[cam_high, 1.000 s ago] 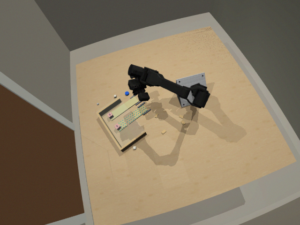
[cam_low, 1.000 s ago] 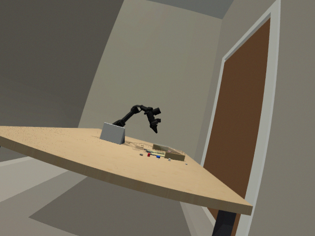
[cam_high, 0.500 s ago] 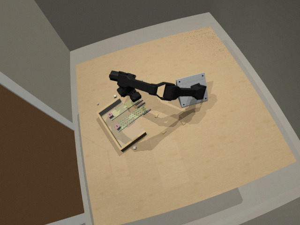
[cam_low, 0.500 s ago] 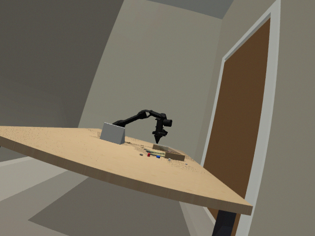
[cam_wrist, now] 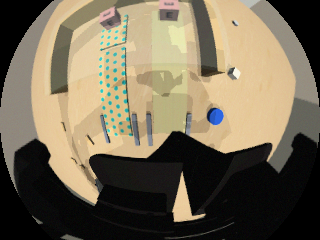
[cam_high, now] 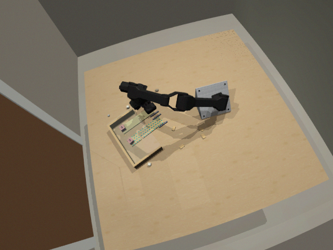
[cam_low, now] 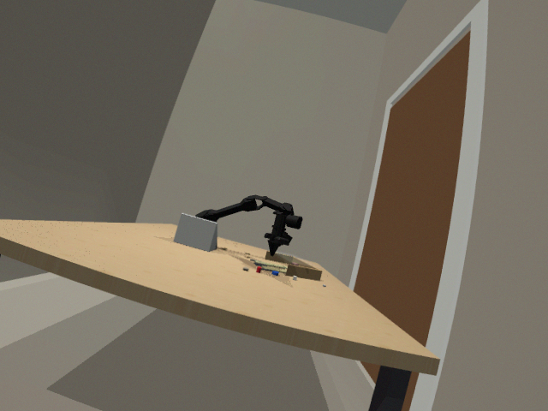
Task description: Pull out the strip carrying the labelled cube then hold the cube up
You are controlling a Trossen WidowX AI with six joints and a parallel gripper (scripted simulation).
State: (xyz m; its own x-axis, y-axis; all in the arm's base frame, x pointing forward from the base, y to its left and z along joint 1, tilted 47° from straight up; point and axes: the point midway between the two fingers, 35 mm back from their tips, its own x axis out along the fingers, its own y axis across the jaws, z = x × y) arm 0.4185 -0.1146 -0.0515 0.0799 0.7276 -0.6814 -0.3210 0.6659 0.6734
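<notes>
The blue disc is 80 mm to the right of my gripper tip, 60 mm below it and 30 mm ahead of it. From my gripper tip the other things lie so: red cylinder: 110 mm to the right, 60 mm below, 50 mm behind.
</notes>
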